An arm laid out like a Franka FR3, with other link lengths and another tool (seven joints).
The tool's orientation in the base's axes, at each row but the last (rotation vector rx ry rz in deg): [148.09, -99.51, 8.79]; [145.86, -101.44, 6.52]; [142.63, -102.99, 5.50]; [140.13, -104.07, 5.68]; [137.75, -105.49, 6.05]
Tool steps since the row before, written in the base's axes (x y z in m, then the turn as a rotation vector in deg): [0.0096, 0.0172, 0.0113, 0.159, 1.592, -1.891]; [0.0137, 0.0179, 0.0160, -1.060, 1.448, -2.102]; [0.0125, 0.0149, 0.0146, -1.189, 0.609, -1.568]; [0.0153, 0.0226, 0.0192, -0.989, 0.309, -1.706]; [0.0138, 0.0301, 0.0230, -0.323, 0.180, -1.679]
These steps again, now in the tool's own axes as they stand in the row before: [-0.0112, -0.0158, -0.0119, -1.588, -0.684, 1.773]; [-0.0107, -0.0192, -0.0167, -1.893, 0.510, 1.948]; [-0.0088, -0.0163, -0.0158, -1.092, 0.907, 1.493]; [-0.0150, -0.0204, -0.0217, -0.764, 0.796, 1.663]; [-0.0224, -0.0200, -0.0269, -0.463, 0.188, 1.645]
